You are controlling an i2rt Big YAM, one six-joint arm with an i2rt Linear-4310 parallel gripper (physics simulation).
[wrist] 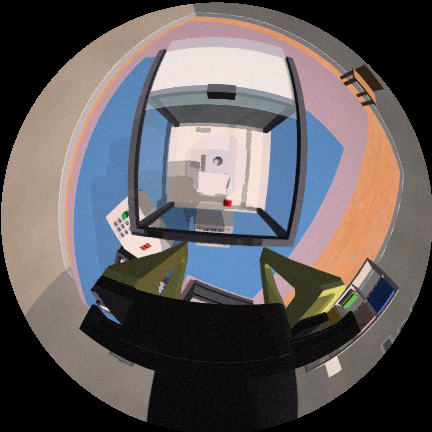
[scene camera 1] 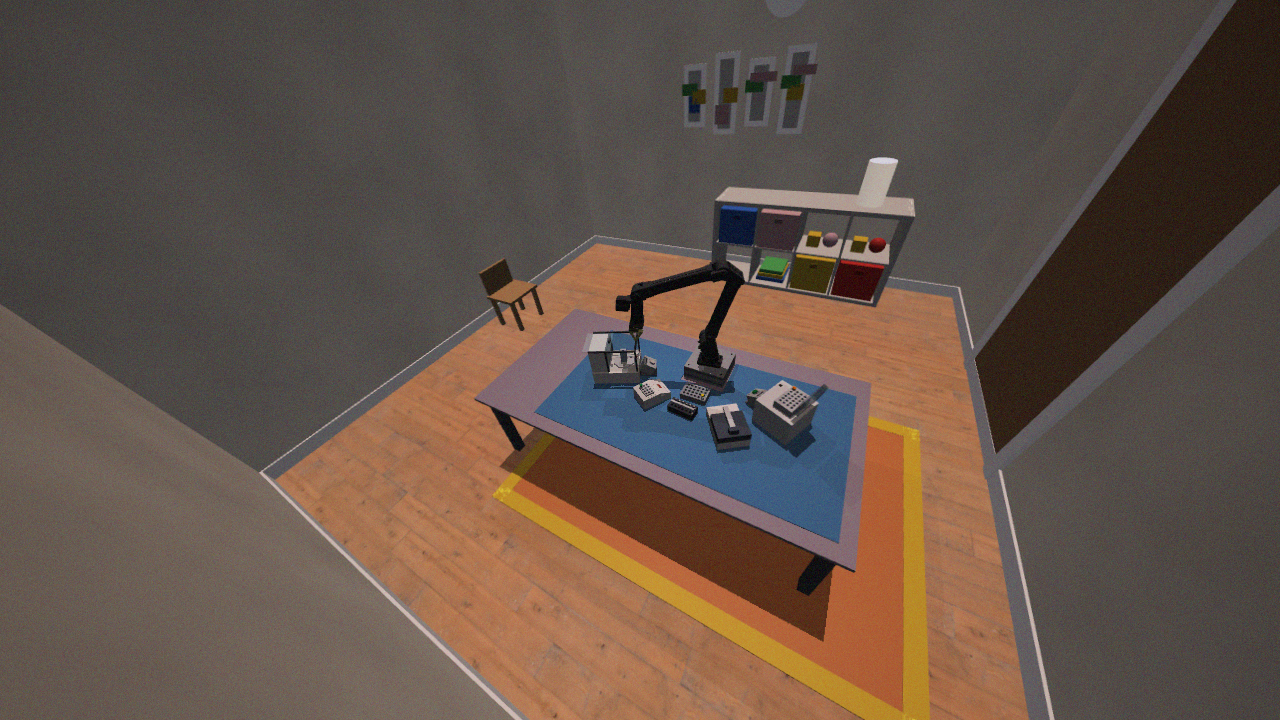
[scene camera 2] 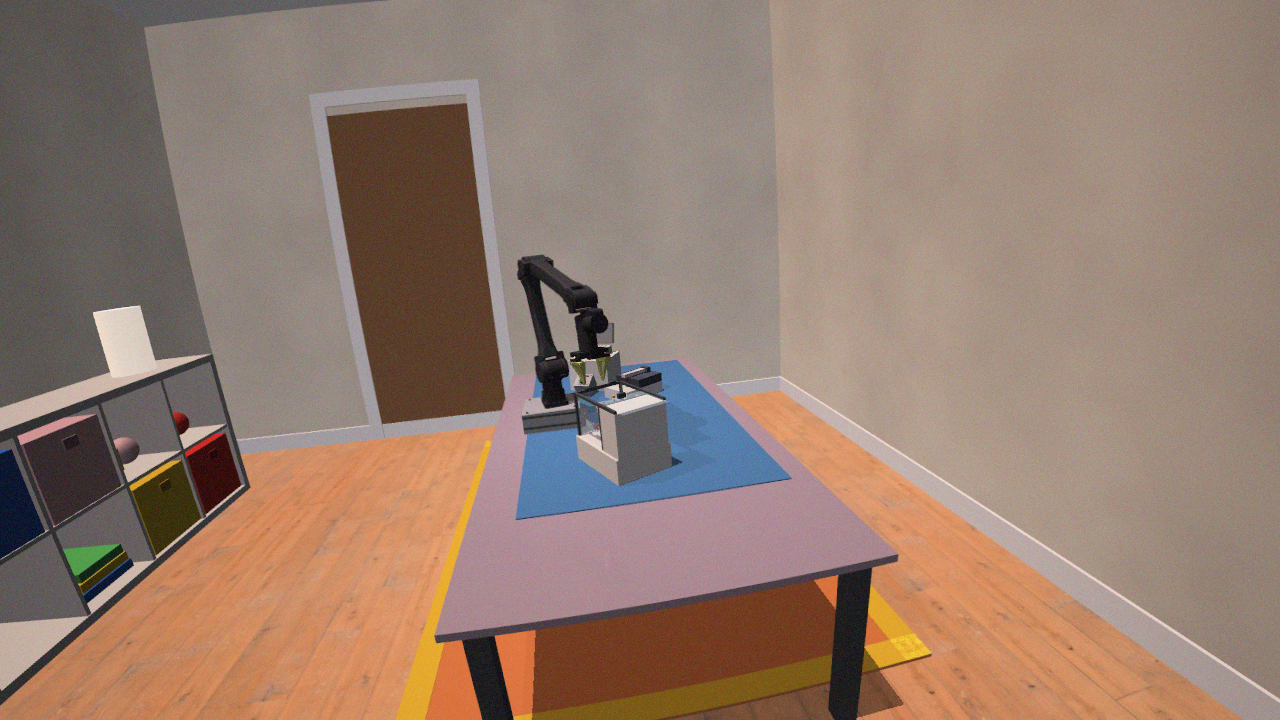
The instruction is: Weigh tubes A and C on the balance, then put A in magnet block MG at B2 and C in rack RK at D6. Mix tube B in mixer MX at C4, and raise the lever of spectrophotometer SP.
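Seen in the pictures: gripper, fingertip midpoint: (wrist: 224, 251) (scene camera 1: 636, 336) (scene camera 2: 593, 382); arm's base, origin of the base link: (scene camera 1: 709, 360) (scene camera 2: 554, 402).
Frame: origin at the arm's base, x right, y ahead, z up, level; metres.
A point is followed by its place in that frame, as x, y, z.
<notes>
The balance (scene camera 1: 617, 377) @(0.437, 0.211, -0.026) (scene camera 2: 642, 438) @(0.585, 0.156, 0.046) (wrist: 220, 67) @(0.530, 0.146, 0.140) is a white housing with a dark-framed glass chamber, open at the top in the wrist view. Inside, a pale holder with a dark round hole (wrist: 217, 161) @(0.431, 0.116, 0.053) stands on the pan. A red-capped tube (wrist: 227, 203) @(0.374, 0.079, 0.026) appears to lie on its side in the chamber beside the holder, cap toward the gripper side; its letter is not readable. My gripper (scene camera 1: 636, 334) @(0.359, 0.083, 0.159) (scene camera 2: 591, 381) @(0.359, 0.083, 0.159) (wrist: 224, 251) @(0.359, 0.083, 0.159) is open and empty, above the balance's arm-side edge and apart from the tube. Other tubes cannot be told apart.
A white keypad device (scene camera 1: 651, 393) @(0.223, 0.292, -0.002) (wrist: 122, 225) @(0.244, 0.283, -0.005) stands beside the balance, and a small grey unit (scene camera 1: 648, 365) @(0.298, 0.111, 0.001) (wrist: 213, 221) at its arm side. A grey rack (scene camera 1: 694, 392) @(0.034, 0.200, -0.039), black block (scene camera 1: 682, 408) @(0.065, 0.314, -0.037), dark-topped device (scene camera 1: 729, 428) @(-0.162, 0.422, 0.031) and large white device (scene camera 1: 780, 417) @(-0.351, 0.337, 0.064) stand further along.
</notes>
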